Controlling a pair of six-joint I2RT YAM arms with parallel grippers.
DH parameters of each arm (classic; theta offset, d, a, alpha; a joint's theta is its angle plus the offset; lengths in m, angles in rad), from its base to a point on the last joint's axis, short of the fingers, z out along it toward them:
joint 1: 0 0.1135 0.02 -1.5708
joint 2: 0 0 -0.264 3.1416
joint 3: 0.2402 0 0.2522 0
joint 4: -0.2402 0 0.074 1.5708
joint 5: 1.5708 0 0 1.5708
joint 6: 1.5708 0.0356 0 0
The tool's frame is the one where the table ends.
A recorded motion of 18 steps. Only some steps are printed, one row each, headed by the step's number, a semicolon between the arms.
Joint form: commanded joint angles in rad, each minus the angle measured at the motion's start. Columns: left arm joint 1, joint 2, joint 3, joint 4, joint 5, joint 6; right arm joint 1, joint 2, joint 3, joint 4, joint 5, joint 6.
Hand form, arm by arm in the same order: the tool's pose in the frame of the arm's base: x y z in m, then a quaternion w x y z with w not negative. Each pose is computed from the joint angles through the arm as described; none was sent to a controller.
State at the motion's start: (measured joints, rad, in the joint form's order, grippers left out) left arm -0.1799 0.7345 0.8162 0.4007 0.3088 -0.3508; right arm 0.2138 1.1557 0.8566 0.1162 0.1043 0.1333
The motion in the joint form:
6: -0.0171 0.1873 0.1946 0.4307 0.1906 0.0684; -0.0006 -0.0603 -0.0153 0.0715 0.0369 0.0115
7: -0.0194 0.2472 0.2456 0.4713 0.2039 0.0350; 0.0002 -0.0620 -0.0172 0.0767 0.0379 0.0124
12: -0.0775 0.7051 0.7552 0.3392 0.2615 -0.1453; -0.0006 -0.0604 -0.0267 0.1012 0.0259 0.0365
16: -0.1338 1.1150 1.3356 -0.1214 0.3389 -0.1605; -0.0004 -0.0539 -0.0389 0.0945 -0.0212 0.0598
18: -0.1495 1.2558 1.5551 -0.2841 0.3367 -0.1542; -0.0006 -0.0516 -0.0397 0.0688 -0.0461 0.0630
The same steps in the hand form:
6: 0.1563 -0.0486 0.4891 0.87320 0.22074 0.31930 -0.29469; 0.2555 0.0502 0.3375 0.67983 0.02327 0.72959 0.07066
7: 0.1667 -0.0515 0.4980 0.87135 0.22397 0.30805 -0.30934; 0.2551 0.0503 0.3378 0.68157 0.02384 0.72787 0.07132
12: 0.2730 -0.0917 0.5465 0.80291 0.22328 0.35777 -0.42128; 0.2555 0.0506 0.3366 0.68485 0.02921 0.72314 0.08481
16: 0.3683 -0.1421 0.5538 0.70386 0.23433 0.47543 -0.47290; 0.2565 0.0526 0.3299 0.67224 0.02085 0.73219 0.10748
18: 0.3930 -0.1570 0.5503 0.67946 0.22904 0.50685 -0.47851; 0.2566 0.0534 0.3262 0.66018 0.01323 0.74212 0.11503

